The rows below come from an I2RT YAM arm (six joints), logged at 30 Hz.
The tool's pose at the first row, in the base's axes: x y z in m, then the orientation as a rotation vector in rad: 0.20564 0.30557 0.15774 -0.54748 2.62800 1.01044
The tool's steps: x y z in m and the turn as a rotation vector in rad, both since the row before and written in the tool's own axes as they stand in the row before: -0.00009 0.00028 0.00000 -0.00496 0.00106 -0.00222; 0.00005 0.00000 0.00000 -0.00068 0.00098 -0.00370; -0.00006 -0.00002 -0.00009 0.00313 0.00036 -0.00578; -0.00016 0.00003 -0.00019 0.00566 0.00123 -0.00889; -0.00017 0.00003 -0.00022 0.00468 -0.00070 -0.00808; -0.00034 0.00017 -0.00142 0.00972 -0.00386 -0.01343; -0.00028 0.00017 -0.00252 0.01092 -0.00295 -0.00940; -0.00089 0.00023 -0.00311 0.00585 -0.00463 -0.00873; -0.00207 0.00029 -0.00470 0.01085 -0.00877 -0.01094; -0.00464 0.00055 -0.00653 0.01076 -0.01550 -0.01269; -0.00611 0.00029 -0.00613 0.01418 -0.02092 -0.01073; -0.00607 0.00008 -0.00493 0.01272 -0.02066 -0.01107; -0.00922 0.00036 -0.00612 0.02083 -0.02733 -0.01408; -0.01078 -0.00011 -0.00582 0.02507 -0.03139 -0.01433
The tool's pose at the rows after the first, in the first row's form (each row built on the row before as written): 0.20560 0.30578 0.15794 -0.55208 2.62592 1.01655; 0.20556 0.30577 0.15792 -0.55752 2.62453 1.01636; 0.20561 0.30571 0.15800 -0.56430 2.62286 1.01035; 0.20572 0.30564 0.15822 -0.57495 2.62113 0.99993; 0.20583 0.30556 0.15846 -0.58353 2.61776 0.99115; 0.20588 0.30480 0.15972 -0.59551 2.61039 0.97403; 0.20573 0.30330 0.16176 -0.60267 2.60630 0.95649; 0.20598 0.30164 0.16453 -0.60915 2.59938 0.94617; 0.20697 0.29931 0.16901 -0.61443 2.58916 0.92871; 0.20968 0.29671 0.17611 -0.61765 2.57197 0.91141; 0.21366 0.29463 0.18351 -0.61413 2.55199 0.89073; 0.21774 0.29316 0.19002 -0.61156 2.53154 0.87199; 0.22385 0.29196 0.19918 -0.60617 2.50577 0.84236; 0.23121 0.29101 0.20892 -0.59732 2.47713 0.80788
